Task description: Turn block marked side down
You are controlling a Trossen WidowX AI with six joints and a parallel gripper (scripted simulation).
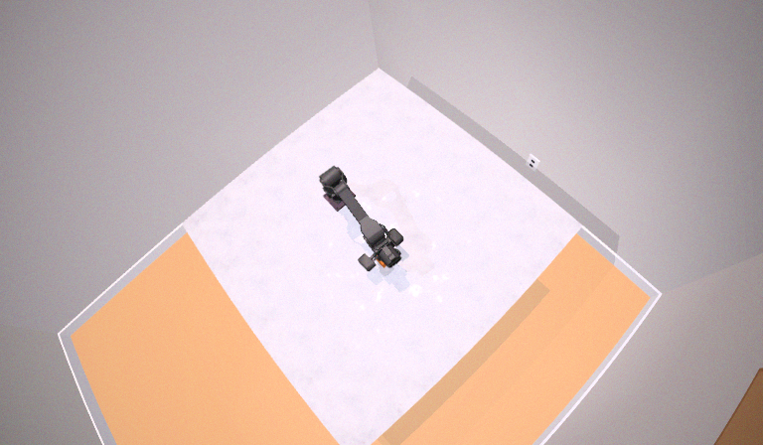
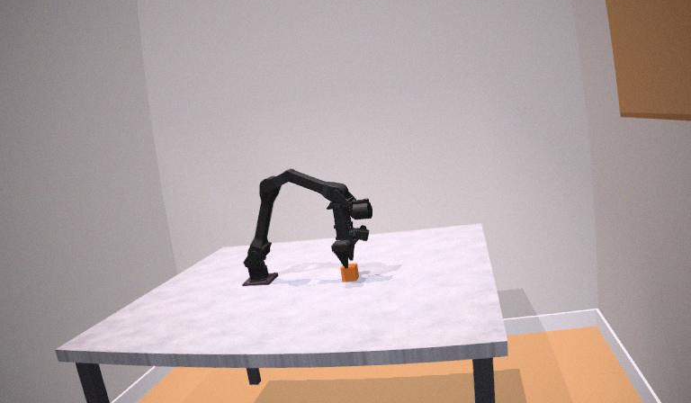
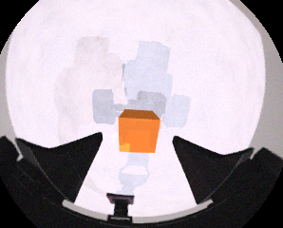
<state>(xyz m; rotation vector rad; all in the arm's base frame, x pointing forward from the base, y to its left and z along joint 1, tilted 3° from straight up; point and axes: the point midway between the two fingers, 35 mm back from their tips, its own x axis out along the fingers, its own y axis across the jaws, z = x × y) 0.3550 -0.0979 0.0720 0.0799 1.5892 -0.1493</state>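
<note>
My gripper tip is now 30 mm above the orange block and 10 mm past it.
</note>
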